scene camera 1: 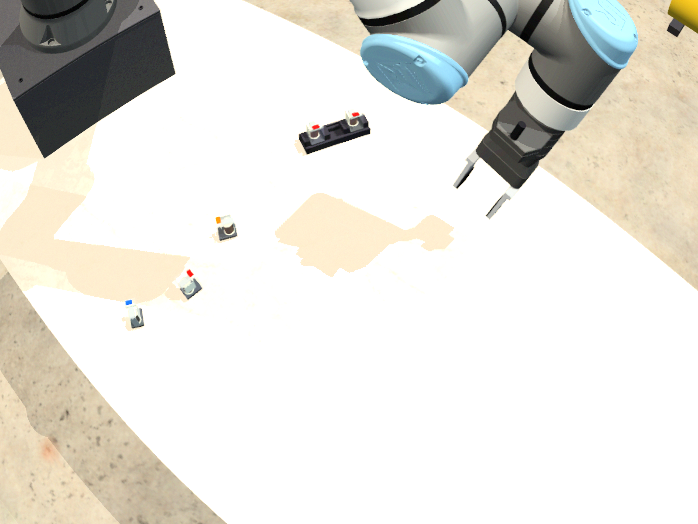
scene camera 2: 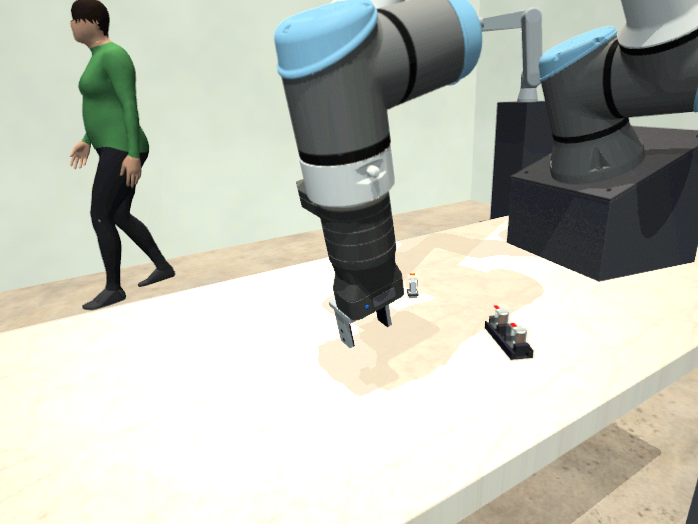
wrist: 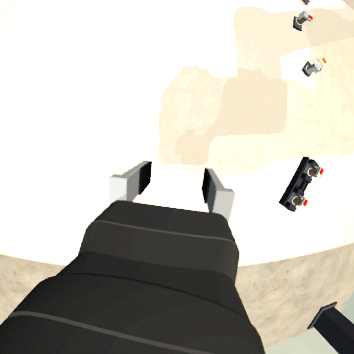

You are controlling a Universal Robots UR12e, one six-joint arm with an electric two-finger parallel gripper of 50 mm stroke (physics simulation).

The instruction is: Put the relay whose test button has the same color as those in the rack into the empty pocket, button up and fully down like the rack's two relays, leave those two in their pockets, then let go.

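Frame: origin at the arm's base, x ahead, y left, z up, level; centimetres.
Seen in the pictures: gripper, fingertip midpoint: (scene camera 1: 475, 198) (scene camera 2: 366, 332) (wrist: 176, 174); arm's base at its link origin: (scene camera 1: 68, 10) (scene camera 2: 596, 163).
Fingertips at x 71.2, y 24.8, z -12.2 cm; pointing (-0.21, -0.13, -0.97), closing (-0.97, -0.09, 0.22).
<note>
Pixels of each thing's top centre, then the offset from my fingertips to it.
- black rack at its top centre: (scene camera 1: 334, 127) (scene camera 2: 508, 329) (wrist: 304, 185) dx -25.8, dy -1.7, dz -6.9 cm
- loose relay with a red button, top centre: (scene camera 1: 185, 276) (wrist: 310, 13) dx -19.3, dy -34.0, dz -4.8 cm
- relay with an orange button, top centre: (scene camera 1: 223, 218) (scene camera 2: 412, 275) (wrist: 322, 62) dx -22.9, dy -24.6, dz -4.8 cm
- relay with a blue button, top centre: (scene camera 1: 129, 307) dx -21.3, dy -43.1, dz -4.8 cm
The black rack (scene camera 1: 338, 135) (scene camera 2: 499, 340) (wrist: 295, 185) holds two red-button relays, one in each end pocket; its middle pocket is empty. A loose relay with a red button (scene camera 1: 188, 284) (wrist: 301, 21) stands on the table. In scene camera 2 this relay does not show. My gripper (scene camera 1: 472, 201) (scene camera 2: 367, 335) (wrist: 176, 174) is open and empty, above the table and well apart from the rack and the loose relays.
A relay with an orange button (scene camera 1: 226, 226) (scene camera 2: 412, 285) (wrist: 313, 66) and a relay with a blue button (scene camera 1: 135, 314) stand loose near the red-button one. The dark robot pedestal (scene camera 1: 101, 95) (scene camera 2: 563, 225) stands on the table. A person (scene camera 2: 109, 101) is behind the table.
</note>
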